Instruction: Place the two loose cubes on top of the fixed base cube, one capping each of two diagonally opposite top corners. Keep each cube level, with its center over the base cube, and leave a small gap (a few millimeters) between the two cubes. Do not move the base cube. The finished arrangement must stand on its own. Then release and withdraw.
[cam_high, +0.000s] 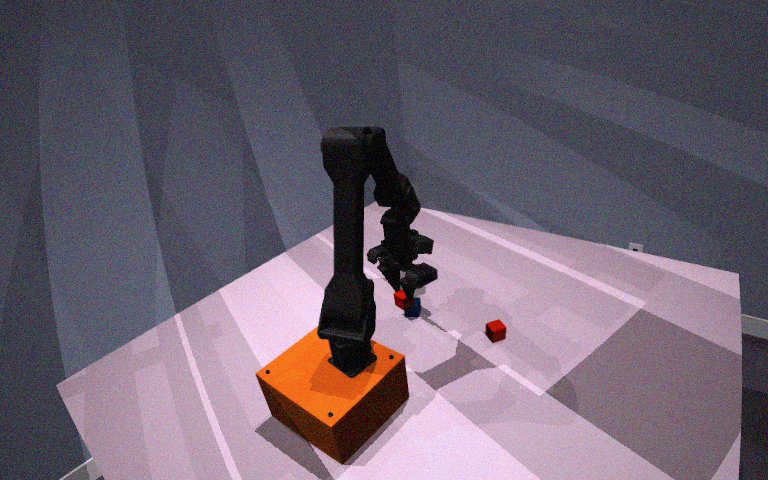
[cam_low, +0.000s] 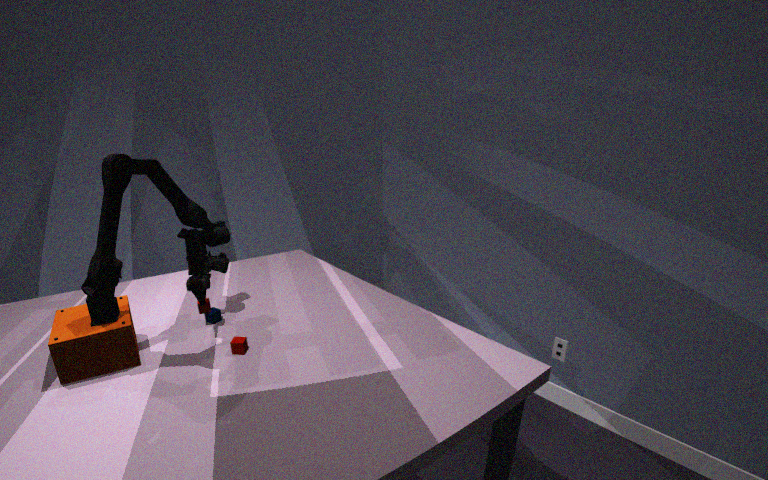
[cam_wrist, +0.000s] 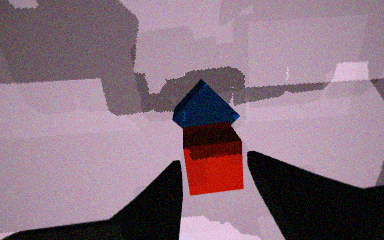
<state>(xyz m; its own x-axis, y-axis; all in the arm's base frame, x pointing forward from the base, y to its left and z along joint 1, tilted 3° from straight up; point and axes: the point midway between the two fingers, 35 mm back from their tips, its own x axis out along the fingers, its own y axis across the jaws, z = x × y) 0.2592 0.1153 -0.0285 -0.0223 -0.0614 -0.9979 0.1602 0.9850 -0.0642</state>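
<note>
Right now my gripper tip is 2 cm short of the blue cube and 4 cm above it.
</note>
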